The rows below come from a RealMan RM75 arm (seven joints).
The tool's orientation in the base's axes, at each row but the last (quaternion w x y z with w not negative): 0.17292, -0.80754, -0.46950, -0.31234; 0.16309, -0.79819, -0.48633, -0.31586; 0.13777, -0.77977, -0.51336, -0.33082; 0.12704, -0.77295, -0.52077, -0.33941; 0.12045, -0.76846, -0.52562, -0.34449; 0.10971, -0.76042, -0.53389, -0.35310
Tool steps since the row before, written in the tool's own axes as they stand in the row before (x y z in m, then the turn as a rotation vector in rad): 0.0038, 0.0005, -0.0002, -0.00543, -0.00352, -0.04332; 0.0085, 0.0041, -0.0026, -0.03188, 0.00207, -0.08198; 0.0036, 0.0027, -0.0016, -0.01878, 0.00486, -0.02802; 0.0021, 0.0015, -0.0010, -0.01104, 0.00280, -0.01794; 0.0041, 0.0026, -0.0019, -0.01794, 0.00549, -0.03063; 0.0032, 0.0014, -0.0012, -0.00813, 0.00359, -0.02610
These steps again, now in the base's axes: 0.0017, 0.0021, 0.0027, -0.01984, -0.02658, 0.02861; 0.0055, 0.0023, 0.0078, -0.03695, -0.06898, 0.04023; 0.0027, 0.0005, 0.0039, -0.01093, -0.03097, 0.00908; 0.0014, 0.0003, 0.0024, -0.00705, -0.01899, 0.00641; 0.0024, 0.0008, 0.0045, -0.01122, -0.03206, 0.01167; 0.0013, 0.0011, 0.0033, -0.00923, -0.02162, 0.01440
